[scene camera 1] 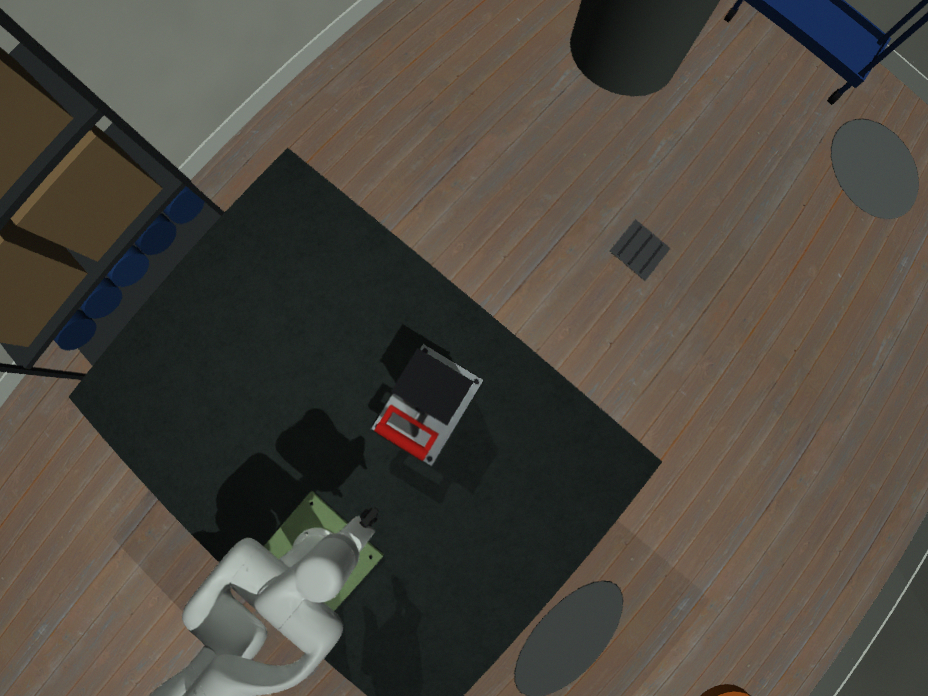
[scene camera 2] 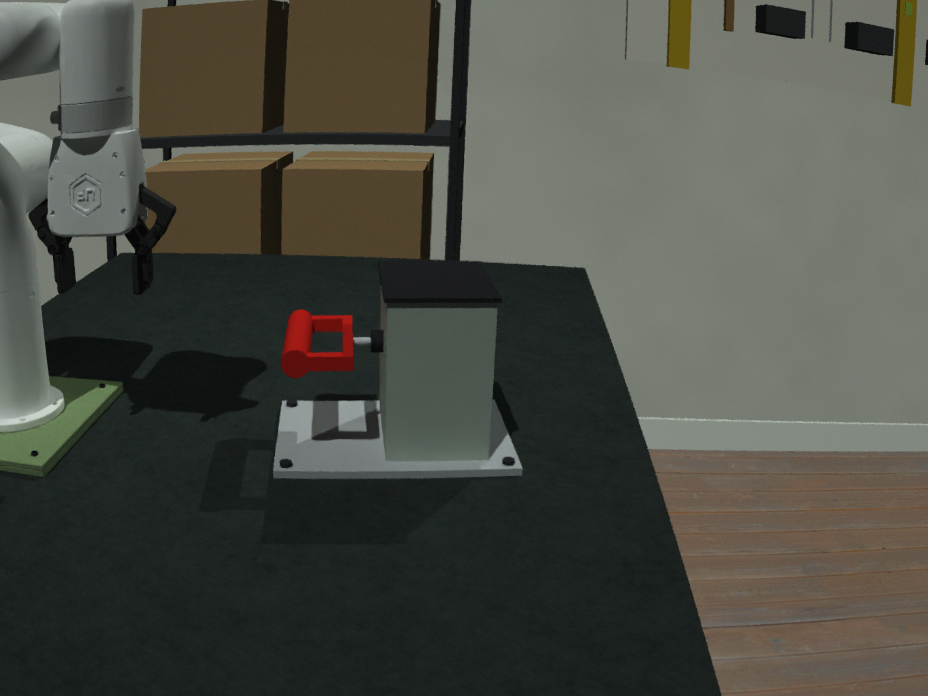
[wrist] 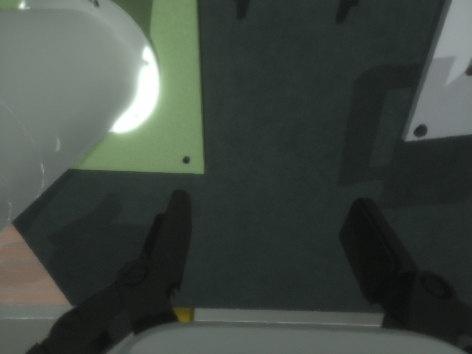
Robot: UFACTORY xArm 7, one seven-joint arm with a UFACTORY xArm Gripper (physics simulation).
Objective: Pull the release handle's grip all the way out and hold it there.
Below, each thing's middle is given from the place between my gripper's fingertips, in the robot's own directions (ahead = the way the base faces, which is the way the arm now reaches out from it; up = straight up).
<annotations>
The base plate [scene camera 2: 316, 439] is 300 mm ahead of my hand, 20 mm to the left of it and 170 mm below it.
</annotations>
